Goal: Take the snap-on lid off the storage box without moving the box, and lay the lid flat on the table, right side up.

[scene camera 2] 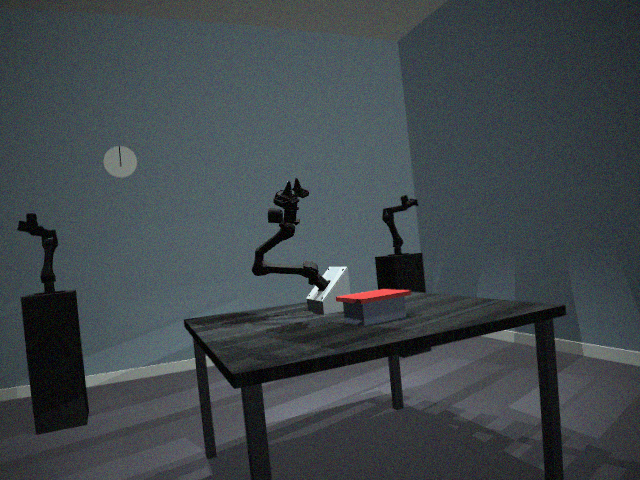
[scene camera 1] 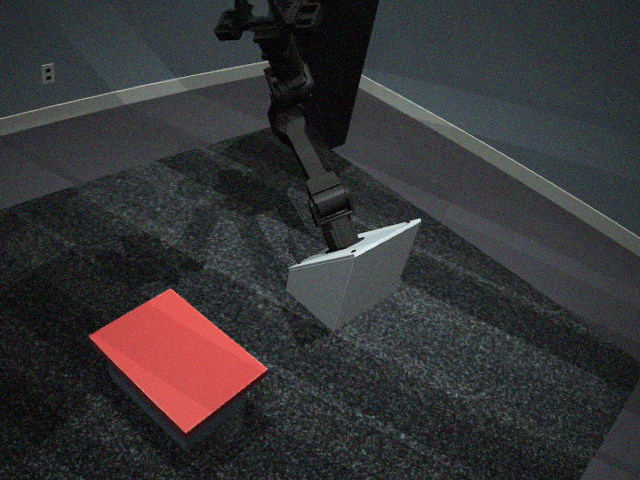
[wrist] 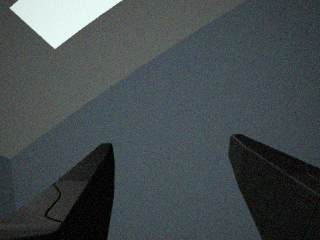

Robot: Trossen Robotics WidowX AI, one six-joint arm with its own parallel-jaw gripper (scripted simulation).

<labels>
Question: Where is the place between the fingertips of the gripper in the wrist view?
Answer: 172, 149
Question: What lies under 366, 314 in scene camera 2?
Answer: A storage box.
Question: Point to a lid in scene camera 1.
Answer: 188, 370
</labels>
